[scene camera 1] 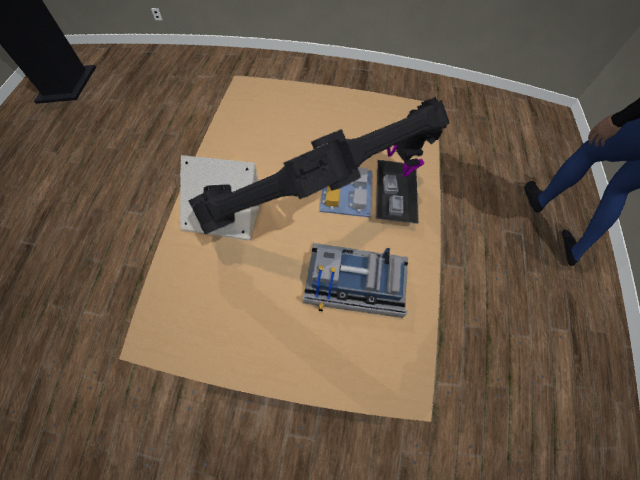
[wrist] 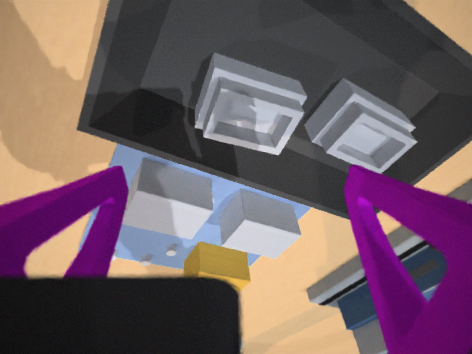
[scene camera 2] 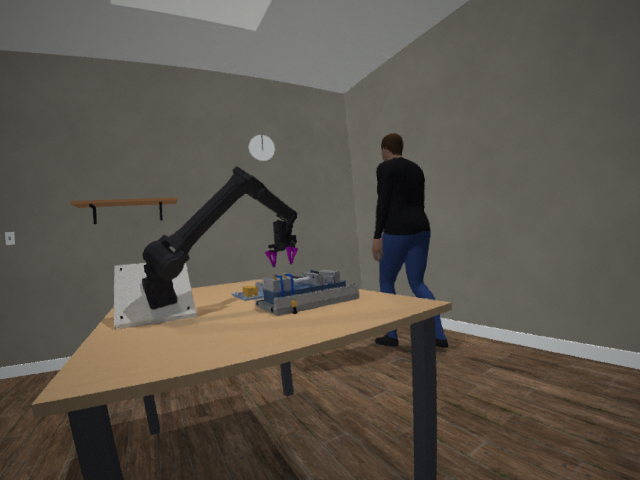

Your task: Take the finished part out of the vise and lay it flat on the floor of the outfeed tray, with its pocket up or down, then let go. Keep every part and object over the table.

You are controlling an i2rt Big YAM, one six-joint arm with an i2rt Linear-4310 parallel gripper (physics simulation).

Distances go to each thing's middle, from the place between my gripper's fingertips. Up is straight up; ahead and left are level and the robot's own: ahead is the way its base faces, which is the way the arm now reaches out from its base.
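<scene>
There is the blue plate (scene camera 1: 343, 208), and my hand is 10 cm above it, 16 cm past it and 4 cm to the left of it. The yellow block (wrist: 206, 259) is 8 cm below my hand, and it sits 21 cm behind and 8 cm to the right of that same hand.
</scene>
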